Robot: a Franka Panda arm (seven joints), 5 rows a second.
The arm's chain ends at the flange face. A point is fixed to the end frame.
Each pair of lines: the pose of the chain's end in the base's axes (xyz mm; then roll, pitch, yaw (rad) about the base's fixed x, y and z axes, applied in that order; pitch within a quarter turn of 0, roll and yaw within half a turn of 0), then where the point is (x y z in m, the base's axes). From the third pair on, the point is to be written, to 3 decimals.
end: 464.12, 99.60, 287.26, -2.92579, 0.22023, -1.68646
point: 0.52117 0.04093 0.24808
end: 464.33, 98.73, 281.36, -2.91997, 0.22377, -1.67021
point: 0.52249 0.04104 0.24236
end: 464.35, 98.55, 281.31, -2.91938, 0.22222, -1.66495
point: 0.523 0.041 0.242
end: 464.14, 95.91, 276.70, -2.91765, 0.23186, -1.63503
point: 0.524 0.041 0.237
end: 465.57, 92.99, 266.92, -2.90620, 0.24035, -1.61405
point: 0.527 0.039 0.228
